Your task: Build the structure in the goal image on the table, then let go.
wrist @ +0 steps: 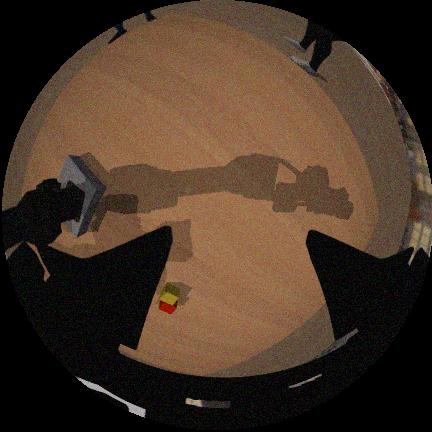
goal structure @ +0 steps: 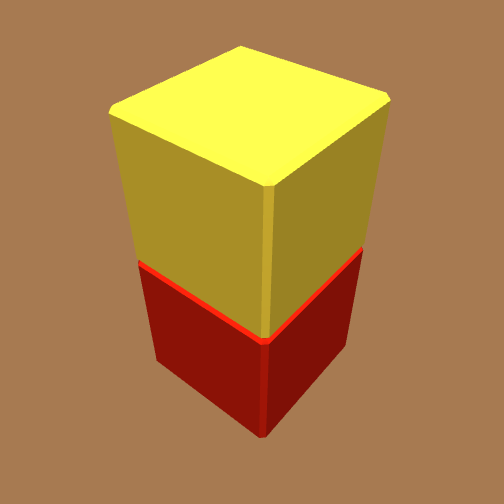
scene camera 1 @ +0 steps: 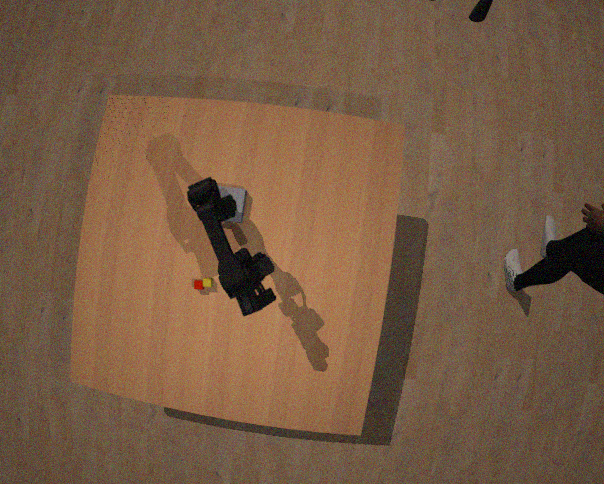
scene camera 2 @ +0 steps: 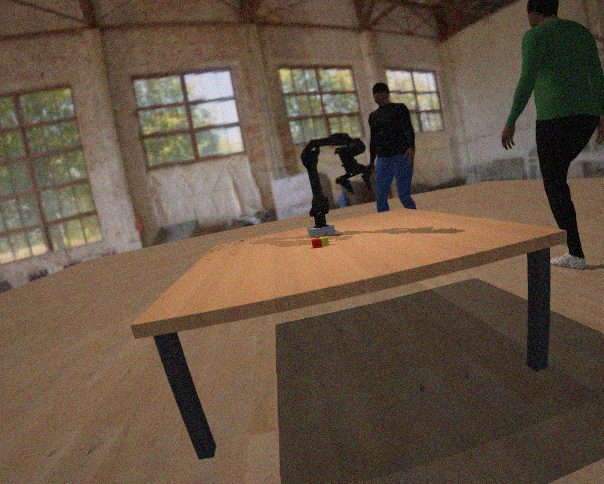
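Where they show: gripper, fingertip midpoint: (wrist: 243, 235) (scene camera 2: 361, 191); arm's base, link origin: (wrist: 72, 200) (scene camera 1: 226, 208) (scene camera 2: 321, 226).
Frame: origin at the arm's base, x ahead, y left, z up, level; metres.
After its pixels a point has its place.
A small red cube (scene camera 1: 198, 284) {x 0.278, y -0.127, z -0.009 m} (scene camera 2: 316, 243) {x 0.297, y -0.134, z -0.024 m} (wrist: 168, 307) {x 0.283, y -0.123, z -0.010 m} and a small yellow cube (scene camera 1: 207, 282) {x 0.272, y -0.090, z -0.010 m} (scene camera 2: 324, 241) {x 0.289, y -0.095, z -0.025 m} (wrist: 169, 298) {x 0.274, y -0.092, z -0.010 m} stand side by side on the wooden table (scene camera 1: 151, 352) {x 0.557, y -0.368, z -0.042 m} (scene camera 2: 252, 282) {x 0.579, y -0.450, z -0.043 m}. They look level with each other and appear to touch. My gripper (scene camera 1: 257, 301) (scene camera 2: 359, 189) {x 0.253, y 0.133, z 0.149 m} (wrist: 243, 235) {x 0.253, y 0.133, z 0.149 m} is open, with nothing between its fingers. It hangs high above the table, off to the yellow cube's side in scene camera 1. In the wrist view both cubes show close beside the left finger, far below it.
The arm's grey base (scene camera 1: 240, 201) {x -0.023, y 0.054, z -0.001 m} (scene camera 2: 321, 231) {x 0.043, y -0.017, z -0.019 m} (wrist: 92, 200) {x 0.051, y 0.024, z -0.011 m} stands on the table near the cubes. Shadows of the arm lie across the table top. A person in green (scene camera 2: 567, 70) and a person in black and blue (scene camera 2: 392, 131) stand beyond the table.
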